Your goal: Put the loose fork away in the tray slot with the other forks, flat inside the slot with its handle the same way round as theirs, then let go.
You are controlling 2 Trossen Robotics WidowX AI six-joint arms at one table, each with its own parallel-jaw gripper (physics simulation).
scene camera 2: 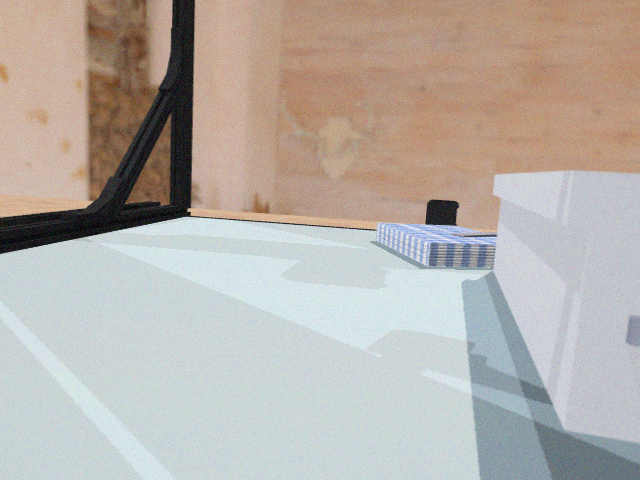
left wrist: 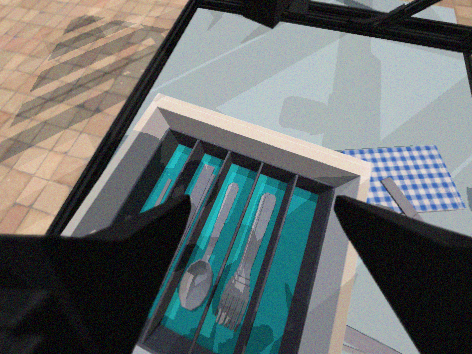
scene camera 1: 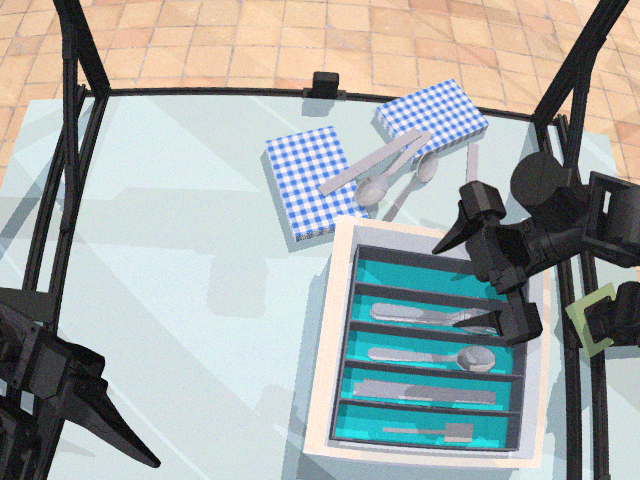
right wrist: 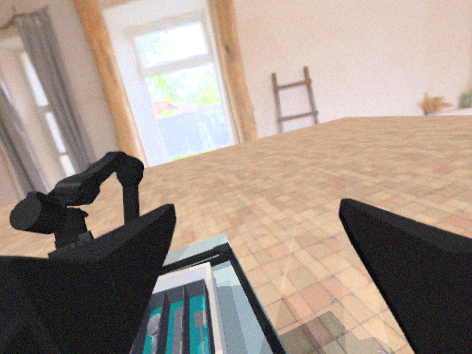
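Observation:
The tray (scene camera 1: 330,310) (left wrist: 250,126) (right wrist: 214,300) has parallel slots. Forks (scene camera 1: 403,312) (left wrist: 254,235) lie closely overlapped in the second slot from the top in scene camera 1, flat on its floor. Their handles point to the picture's left and their tines to the right; I cannot count them surely. No fork shows on the table outside the tray. My left gripper (scene camera 1: 445,286) (left wrist: 261,201) is open and empty above the tray, one finger covering part of the fork heads in scene camera 1. My right gripper (right wrist: 257,209) is open and empty, away from the tray at the left of scene camera 1.
Other slots hold a spoon (scene camera 1: 413,355), knives (scene camera 1: 423,392) and a small spatula-like piece (scene camera 1: 458,432); the top slot (scene camera 1: 403,273) is bare. Behind the tray, a knife (scene camera 1: 367,164) crosses two checked napkin stacks (scene camera 1: 305,170) (scene camera 1: 439,111), beside loose spoons (scene camera 1: 371,191) (scene camera 1: 427,167) and a flat strip (scene camera 1: 472,160).

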